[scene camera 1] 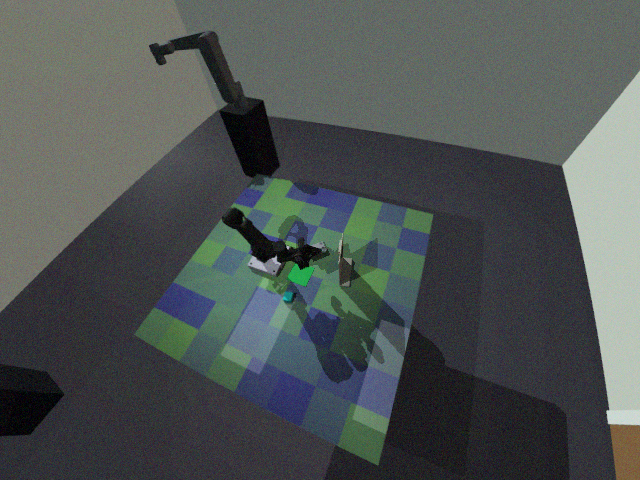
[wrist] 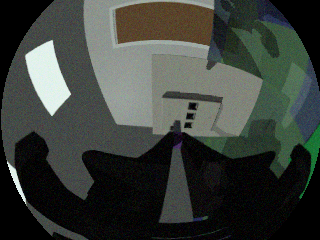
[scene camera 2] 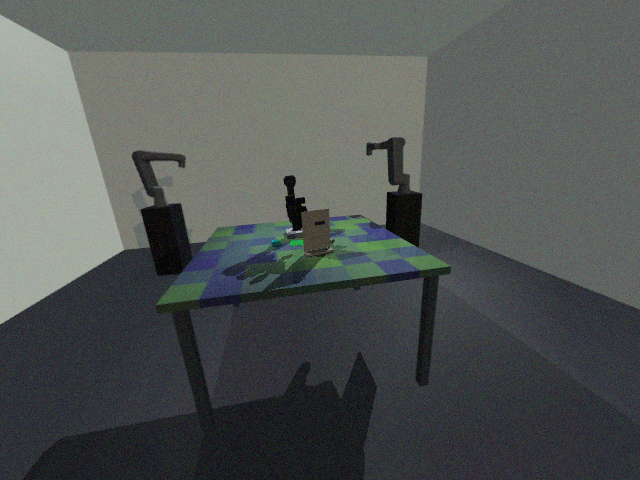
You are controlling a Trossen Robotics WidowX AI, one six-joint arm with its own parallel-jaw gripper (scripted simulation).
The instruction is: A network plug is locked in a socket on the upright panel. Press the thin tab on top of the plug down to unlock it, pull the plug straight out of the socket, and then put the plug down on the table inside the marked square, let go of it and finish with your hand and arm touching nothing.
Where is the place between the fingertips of the gripper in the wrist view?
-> At 176,135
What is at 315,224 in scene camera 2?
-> An upright panel.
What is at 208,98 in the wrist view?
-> An upright panel.
